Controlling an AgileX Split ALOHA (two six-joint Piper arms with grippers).
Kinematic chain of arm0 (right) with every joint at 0, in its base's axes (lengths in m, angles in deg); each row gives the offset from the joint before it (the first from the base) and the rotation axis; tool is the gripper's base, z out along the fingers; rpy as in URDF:
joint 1: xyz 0 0 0.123 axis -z
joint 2: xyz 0 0 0 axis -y
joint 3: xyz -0.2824 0 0.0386 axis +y
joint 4: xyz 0.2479 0 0.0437 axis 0.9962 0 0.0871
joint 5: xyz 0 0 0 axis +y
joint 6: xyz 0.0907 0 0.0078 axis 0.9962 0 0.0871
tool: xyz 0 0 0 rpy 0 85 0
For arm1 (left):
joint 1: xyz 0 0 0.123 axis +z
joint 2: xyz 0 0 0 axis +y
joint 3: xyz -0.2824 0 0.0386 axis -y
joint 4: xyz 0.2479 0 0.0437 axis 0.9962 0 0.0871
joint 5: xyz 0 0 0 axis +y
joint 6: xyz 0.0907 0 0.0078 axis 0.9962 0 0.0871
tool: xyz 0 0 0 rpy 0 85 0
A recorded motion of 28 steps. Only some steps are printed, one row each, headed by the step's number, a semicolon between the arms.
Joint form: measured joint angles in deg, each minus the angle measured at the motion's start. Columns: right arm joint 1, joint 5, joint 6, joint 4, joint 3, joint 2; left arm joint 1, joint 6, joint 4, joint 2, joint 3, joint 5.
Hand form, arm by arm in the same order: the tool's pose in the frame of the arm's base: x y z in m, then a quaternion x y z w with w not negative. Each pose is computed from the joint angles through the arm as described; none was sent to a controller.
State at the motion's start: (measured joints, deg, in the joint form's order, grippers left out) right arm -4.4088 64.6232 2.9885 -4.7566 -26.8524 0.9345; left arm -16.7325 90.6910 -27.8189 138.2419 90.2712 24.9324
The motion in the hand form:
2: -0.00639 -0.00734 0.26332 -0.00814 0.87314 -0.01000 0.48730; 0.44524 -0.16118 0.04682 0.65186 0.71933 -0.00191 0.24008
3: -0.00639 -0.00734 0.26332 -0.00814 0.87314 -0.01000 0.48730; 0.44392 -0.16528 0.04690 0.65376 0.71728 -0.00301 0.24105
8: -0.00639 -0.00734 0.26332 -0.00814 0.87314 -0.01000 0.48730; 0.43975 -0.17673 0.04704 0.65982 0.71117 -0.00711 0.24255
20: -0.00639 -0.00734 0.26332 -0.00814 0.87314 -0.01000 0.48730; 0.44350 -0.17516 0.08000 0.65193 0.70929 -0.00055 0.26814
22: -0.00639 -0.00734 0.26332 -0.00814 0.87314 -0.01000 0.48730; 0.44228 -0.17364 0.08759 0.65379 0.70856 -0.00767 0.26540
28: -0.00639 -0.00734 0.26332 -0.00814 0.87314 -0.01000 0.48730; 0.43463 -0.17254 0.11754 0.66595 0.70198 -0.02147 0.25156
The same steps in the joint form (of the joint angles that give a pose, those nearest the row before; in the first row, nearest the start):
2: 0.00 0.00 0.00 0.00 0.00 0.00; -1.00 -0.13 -0.84 0.00 0.00 -0.77
3: 0.00 0.00 0.00 0.00 0.00 0.00; -1.52 -0.18 -0.98 0.00 0.00 -0.88
8: 0.00 0.00 0.00 0.00 0.00 0.00; -2.98 -0.30 -1.33 0.00 0.00 -1.00
20: 0.00 0.00 0.00 0.00 0.00 0.00; -2.57 -1.07 -1.32 -4.04 0.00 -0.01
22: 0.00 0.00 0.00 0.00 0.00 0.00; -2.29 -1.11 -1.27 -5.07 0.00 1.84
28: 0.00 0.00 0.00 0.00 0.00 0.00; -2.24 -3.54 1.70 -9.22 0.00 8.06

